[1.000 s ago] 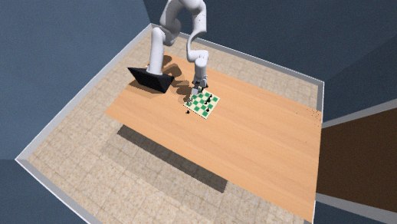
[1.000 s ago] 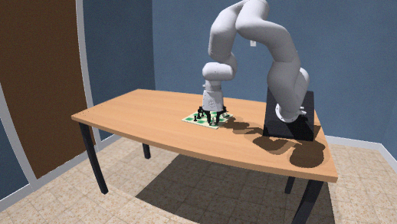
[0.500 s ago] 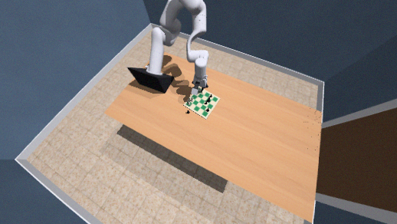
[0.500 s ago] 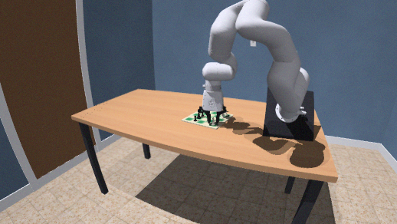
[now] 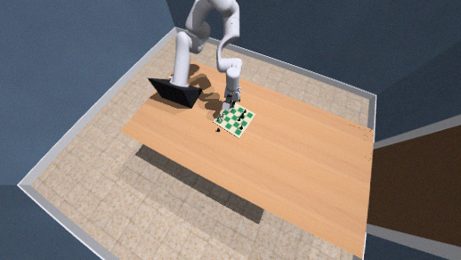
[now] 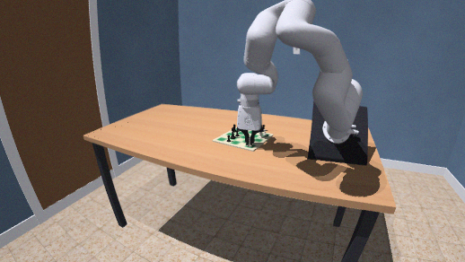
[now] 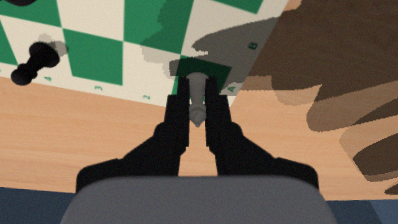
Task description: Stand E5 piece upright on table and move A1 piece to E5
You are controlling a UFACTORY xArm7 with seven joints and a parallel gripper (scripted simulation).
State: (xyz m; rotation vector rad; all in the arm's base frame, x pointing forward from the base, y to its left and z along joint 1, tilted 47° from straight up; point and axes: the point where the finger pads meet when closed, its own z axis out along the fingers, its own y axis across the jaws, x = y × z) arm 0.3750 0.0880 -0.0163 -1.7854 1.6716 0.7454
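The white chess piece is 10 mm below my hand. Round my hand: chessboard: 90 mm to the right, 60 mm ahead, 30 mm below; then black chess piece: 150 mm to the right, 130 mm ahead, 20 mm below; then white piece: 110 mm to the right, 20 mm below, 20 mm behind.
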